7 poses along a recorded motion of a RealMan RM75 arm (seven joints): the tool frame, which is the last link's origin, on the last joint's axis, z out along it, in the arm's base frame.
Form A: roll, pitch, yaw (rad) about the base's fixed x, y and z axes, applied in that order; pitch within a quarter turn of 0, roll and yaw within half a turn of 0; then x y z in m.
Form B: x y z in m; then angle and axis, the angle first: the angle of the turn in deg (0 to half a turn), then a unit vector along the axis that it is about. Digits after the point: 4 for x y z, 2 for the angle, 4 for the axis.
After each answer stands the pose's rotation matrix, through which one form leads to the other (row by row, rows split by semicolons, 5 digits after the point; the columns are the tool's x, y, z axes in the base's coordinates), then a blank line. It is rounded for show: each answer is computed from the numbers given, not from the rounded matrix.
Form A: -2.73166, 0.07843, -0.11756, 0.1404, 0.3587, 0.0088
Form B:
0.1404, 0.3587, 0.0088, 156.31, -0.9974, 0.0669, 0.0269
0.99004 -0.13858 -0.02462; -0.11693 -0.90715 0.40422; -0.07835 -0.39732 -0.91433

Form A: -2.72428, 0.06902, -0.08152, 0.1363, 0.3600, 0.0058
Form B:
0.1363, 0.3600, 0.0058, 155.96, -0.9985, 0.0480, 0.0259
0.99431 -0.10230 -0.02983; -0.08124 -0.90887 0.40909; -0.06897 -0.40434 -0.91200

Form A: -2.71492, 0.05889, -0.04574, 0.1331, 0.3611, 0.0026
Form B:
0.1331, 0.3611, 0.0026, 155.49, -0.9993, 0.0292, 0.0245
0.99722 -0.06596 -0.03460; -0.04564 -0.90828 0.41586; -0.05886 -0.41313 -0.90877

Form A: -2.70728, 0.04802, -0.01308, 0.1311, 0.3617, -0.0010
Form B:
0.1311, 0.3617, -0.0010, 155.11, -0.9997, 0.0118, 0.0226
0.99876 -0.03206 -0.03804; -0.01306 -0.90682 0.42132; -0.04800 -0.42030 -0.90611

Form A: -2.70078, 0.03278, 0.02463, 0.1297, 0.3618, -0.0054
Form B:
0.1297, 0.3618, -0.0054, 154.77, -0.9998, -0.0086, 0.0191
0.99916 0.00829 -0.04014; 0.02461 -0.90448 0.42582; -0.03277 -0.42645 -0.90392

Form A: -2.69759, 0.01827, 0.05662, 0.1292, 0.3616, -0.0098
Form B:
0.1292, 0.3616, -0.0098, 154.60, -0.9995, -0.0262, 0.0155
0.99823 0.04327 -0.04078; 0.05658 -0.90204 0.42794; -0.01827 -0.42949 -0.90289

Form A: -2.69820, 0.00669, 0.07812, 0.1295, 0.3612, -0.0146
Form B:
0.1295, 0.3612, -0.0146, 154.63, -0.9992, -0.0383, 0.0121
0.99693 0.06763 -0.03950; 0.07804 -0.90077 0.42723; -0.00669 -0.42900 -0.90328

